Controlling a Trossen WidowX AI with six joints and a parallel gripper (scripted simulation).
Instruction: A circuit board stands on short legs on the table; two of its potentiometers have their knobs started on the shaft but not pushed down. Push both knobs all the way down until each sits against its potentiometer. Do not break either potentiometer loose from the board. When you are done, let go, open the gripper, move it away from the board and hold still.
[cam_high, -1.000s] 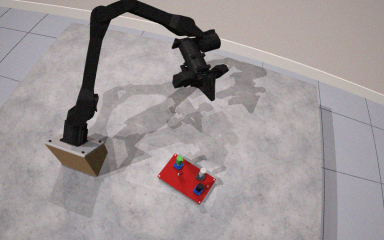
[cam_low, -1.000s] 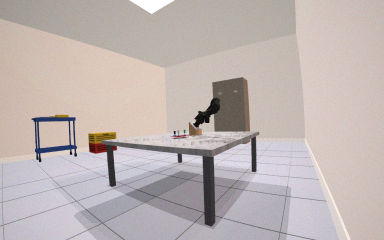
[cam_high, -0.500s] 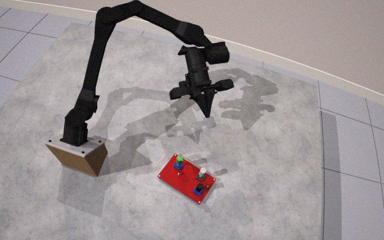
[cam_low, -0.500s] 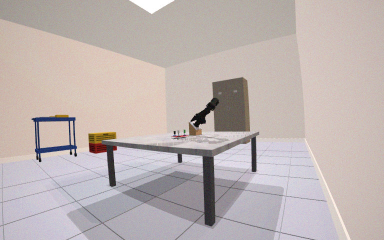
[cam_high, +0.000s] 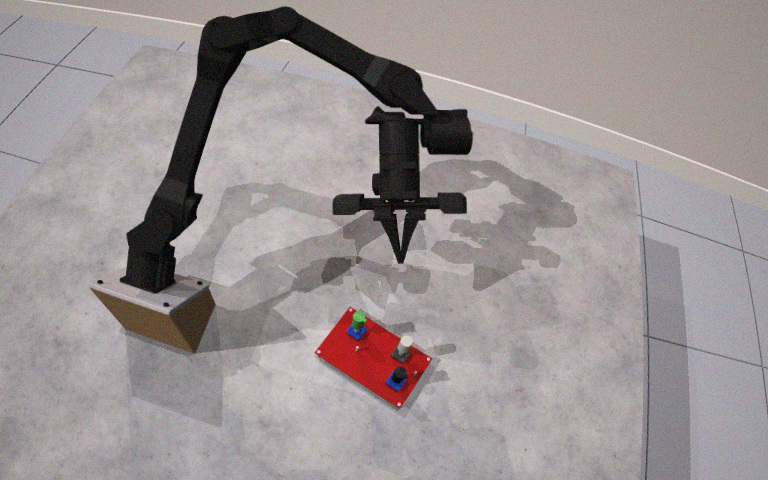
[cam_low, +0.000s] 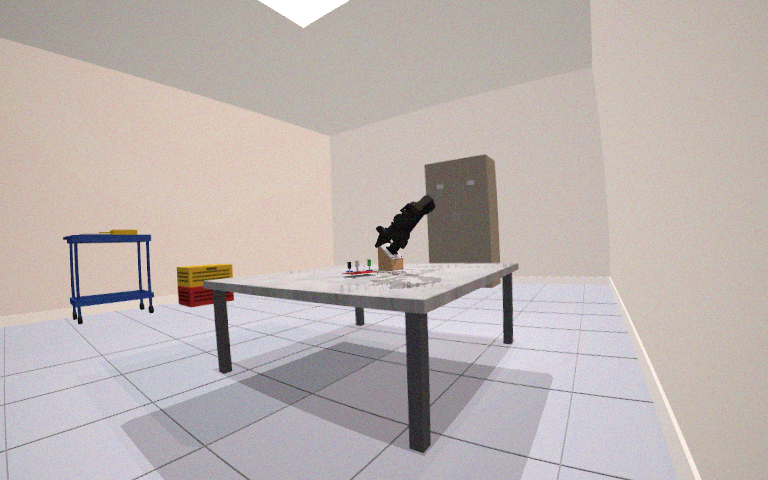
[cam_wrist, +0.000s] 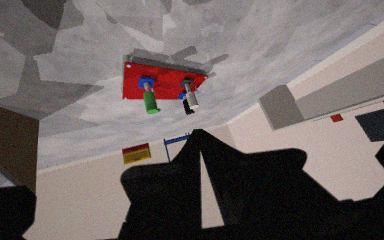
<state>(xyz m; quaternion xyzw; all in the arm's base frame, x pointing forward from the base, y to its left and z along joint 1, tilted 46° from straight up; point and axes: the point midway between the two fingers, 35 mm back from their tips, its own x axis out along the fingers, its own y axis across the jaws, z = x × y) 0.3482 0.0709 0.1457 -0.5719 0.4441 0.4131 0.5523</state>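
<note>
Right now the green knob is 40 mm behind my gripper tip, 70 mm to the right of it and 80 mm below it. The rest, counted from my gripper tip: black knob: 40 mm ahead, 140 mm to the right, 90 mm below.
</note>
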